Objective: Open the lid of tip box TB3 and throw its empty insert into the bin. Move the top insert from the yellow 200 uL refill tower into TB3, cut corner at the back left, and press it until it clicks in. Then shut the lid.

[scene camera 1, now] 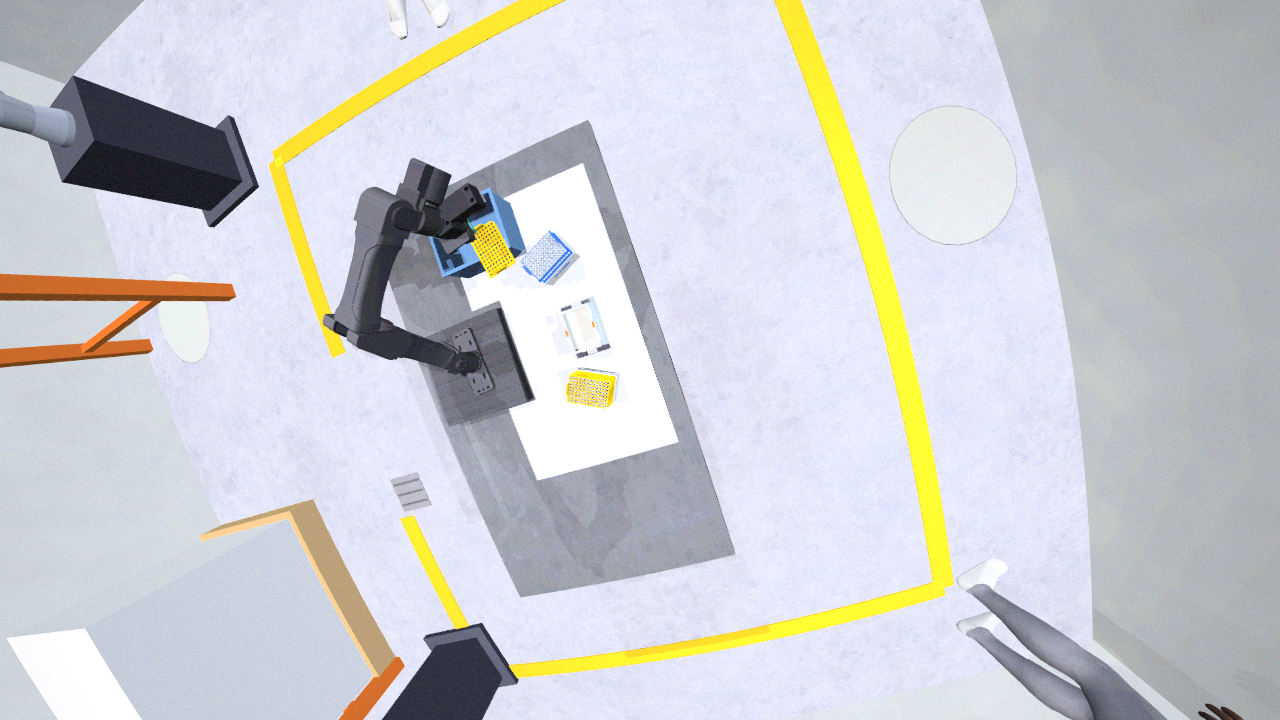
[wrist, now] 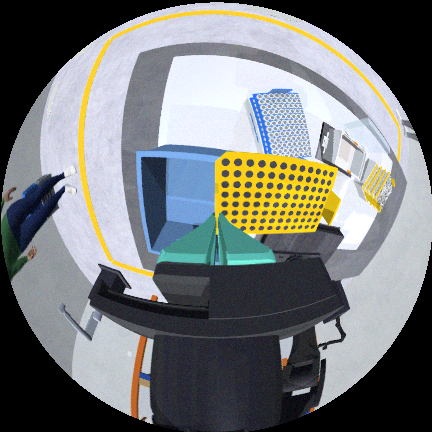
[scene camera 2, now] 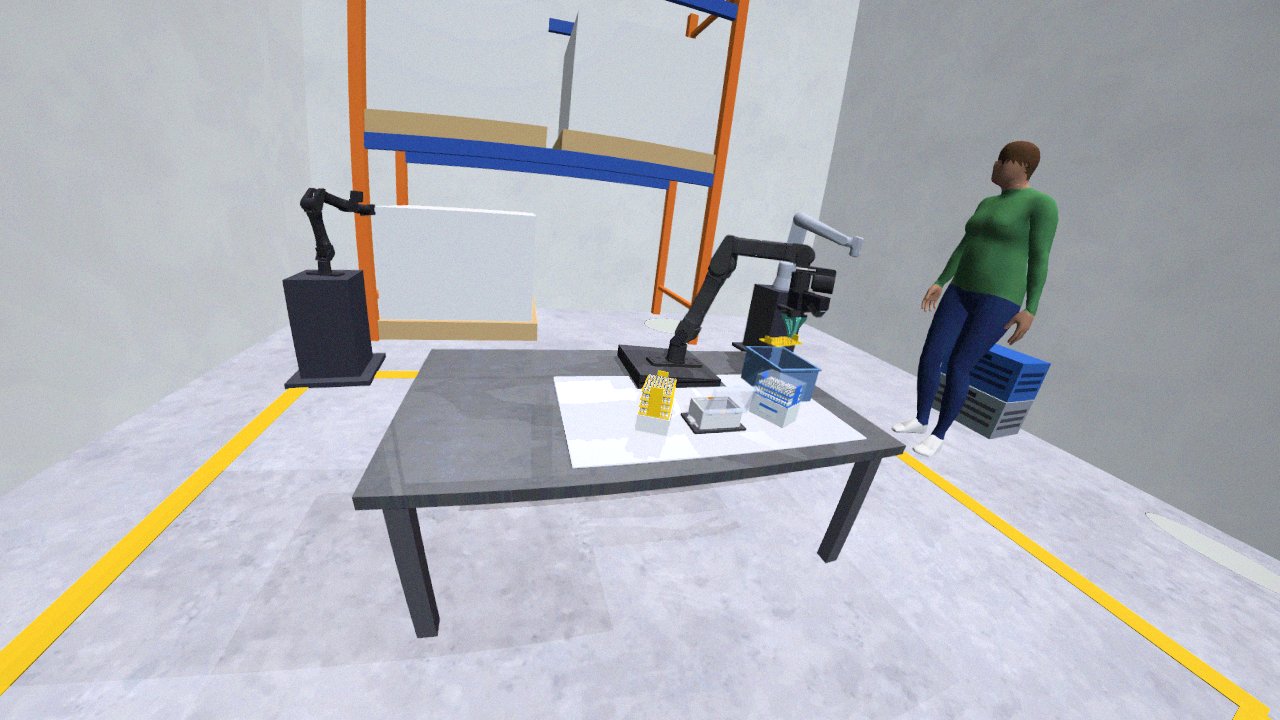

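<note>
My gripper (scene camera 1: 470,231) (scene camera 2: 793,327) (wrist: 216,218) is shut on one edge of the empty yellow insert (scene camera 1: 491,248) (scene camera 2: 780,341) (wrist: 275,192), which hangs roughly level above the blue bin (scene camera 1: 511,220) (scene camera 2: 803,383) (wrist: 140,190). The insert covers the bin's right part in the wrist view. TB3 (scene camera 1: 586,327) (scene camera 2: 715,415) (wrist: 348,152) is the open white box in the dark holder, its clear lid raised on the far side; no insert shows in it. The yellow refill tower (scene camera 1: 590,390) (scene camera 2: 657,399) (wrist: 378,185) stands beside it with several stacked inserts full of tips.
A blue tip tower (scene camera 1: 546,257) (scene camera 2: 776,394) (wrist: 285,122) stands between the bin and TB3, close to the bin. The arm's dark base plate (scene camera 1: 510,335) (scene camera 2: 640,365) is behind the white mat (scene camera 1: 608,452) (scene camera 2: 599,447). A person in green (scene camera 2: 1006,241) stands beyond the table.
</note>
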